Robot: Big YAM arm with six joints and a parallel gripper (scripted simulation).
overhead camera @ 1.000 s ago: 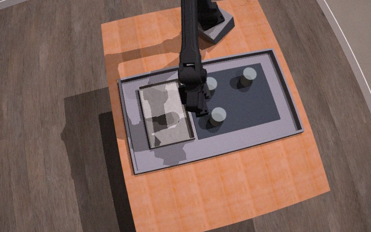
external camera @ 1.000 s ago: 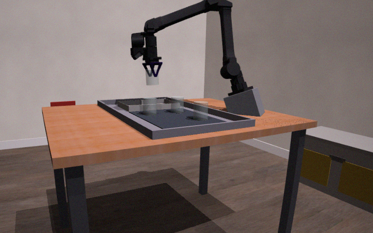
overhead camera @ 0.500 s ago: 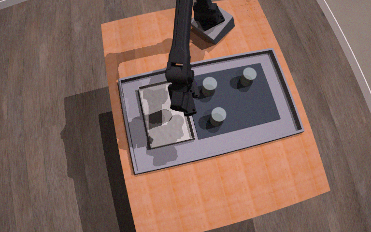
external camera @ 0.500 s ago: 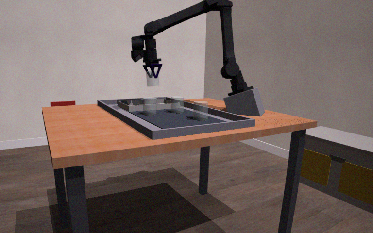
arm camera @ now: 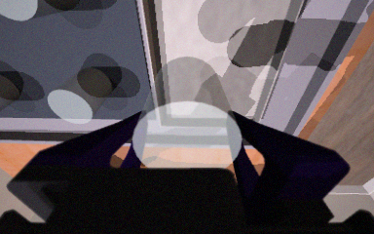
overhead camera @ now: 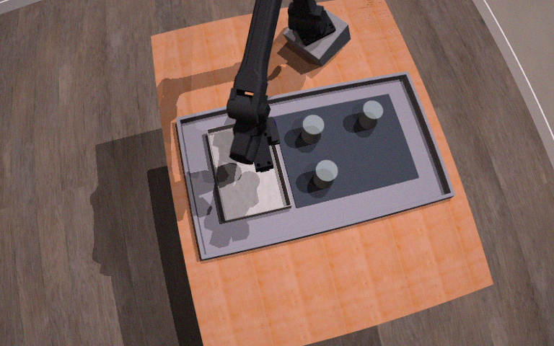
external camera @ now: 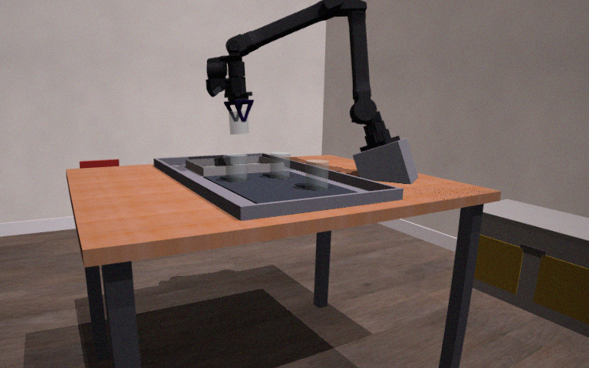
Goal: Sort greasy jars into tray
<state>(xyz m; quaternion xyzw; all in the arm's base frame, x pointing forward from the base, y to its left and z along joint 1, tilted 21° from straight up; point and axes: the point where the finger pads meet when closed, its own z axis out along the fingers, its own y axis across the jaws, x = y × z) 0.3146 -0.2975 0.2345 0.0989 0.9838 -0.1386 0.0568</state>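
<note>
Now: hand 4 cm to the left of the pale tray and 17 cm above it. The rest, counted from my hand: dark drying mat: 6 cm ahead, 28 cm to the left, 18 cm below; rimmed steel top: 5 cm ahead, 17 cm to the left, 18 cm below.
</note>
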